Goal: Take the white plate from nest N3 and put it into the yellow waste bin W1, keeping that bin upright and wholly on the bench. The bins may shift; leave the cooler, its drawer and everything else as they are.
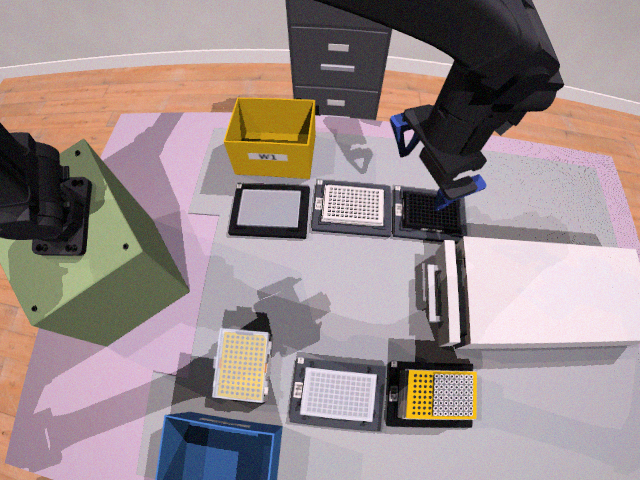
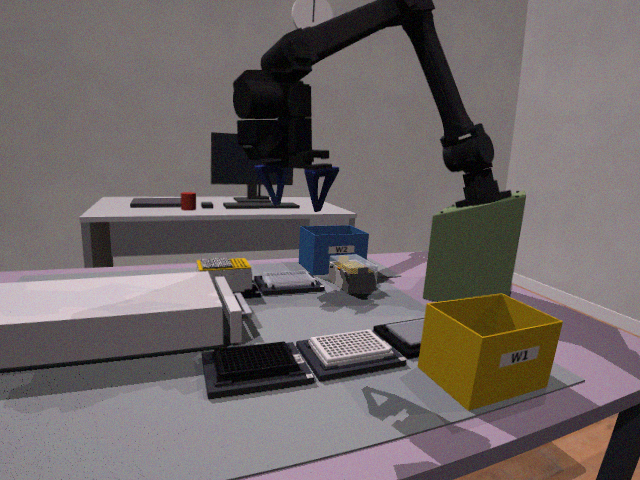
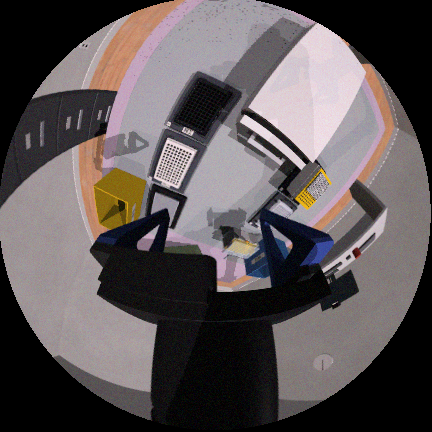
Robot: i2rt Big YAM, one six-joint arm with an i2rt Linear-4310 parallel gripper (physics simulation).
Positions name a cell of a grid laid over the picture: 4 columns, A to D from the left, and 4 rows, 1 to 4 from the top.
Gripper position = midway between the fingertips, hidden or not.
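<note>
In image 1 I can see my gripper (image 1: C2), and there's a white plate (image 1: C2), a black plate (image 1: C2), a yellow bin W1 (image 1: B2), a white cooler (image 1: D3) and a pale plate (image 1: C4). Image 2 gives me a blue bin (image 2: B3), plus the yellow bin W1 (image 2: D3), the black plate (image 2: B4) and the white plate (image 2: C3). As for image 3, it's got the white plate (image 3: B2), the black plate (image 3: B1) and the yellow bin W1 (image 3: B2).
</note>
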